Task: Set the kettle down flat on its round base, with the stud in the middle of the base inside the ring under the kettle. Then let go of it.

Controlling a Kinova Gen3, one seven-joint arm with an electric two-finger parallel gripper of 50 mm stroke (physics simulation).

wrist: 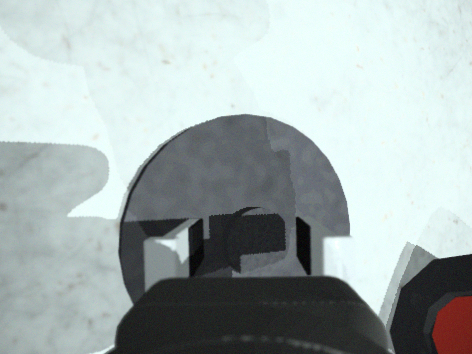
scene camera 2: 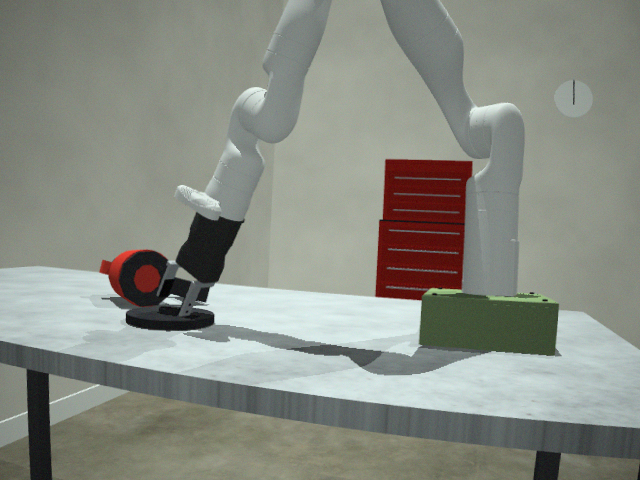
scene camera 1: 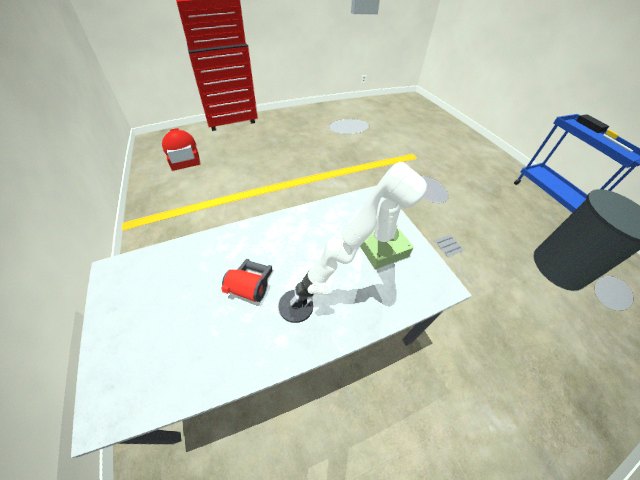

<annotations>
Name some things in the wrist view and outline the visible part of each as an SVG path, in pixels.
My gripper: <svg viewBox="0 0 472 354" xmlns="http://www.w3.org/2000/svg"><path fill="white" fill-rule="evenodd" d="M392 353L388 351L385 325L375 311L356 292L355 238L349 234L335 234L310 216L296 217L297 258L306 274L312 274L312 276L188 278L189 276L194 276L204 259L202 218L188 219L163 237L150 237L144 241L145 293L123 316L117 326L115 346L104 354Z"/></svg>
A dark round base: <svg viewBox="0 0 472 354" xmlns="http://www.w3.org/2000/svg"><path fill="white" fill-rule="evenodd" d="M325 153L312 139L297 128L281 120L257 114L231 114L212 118L170 139L148 160L136 177L126 198L121 215L118 234L119 265L132 305L145 293L144 241L150 237L163 237L188 219L202 218L204 232L204 259L194 276L189 276L188 278L312 276L312 274L306 274L297 258L296 217L310 216L335 234L351 235L350 214L345 191L334 166Z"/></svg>
</annotations>
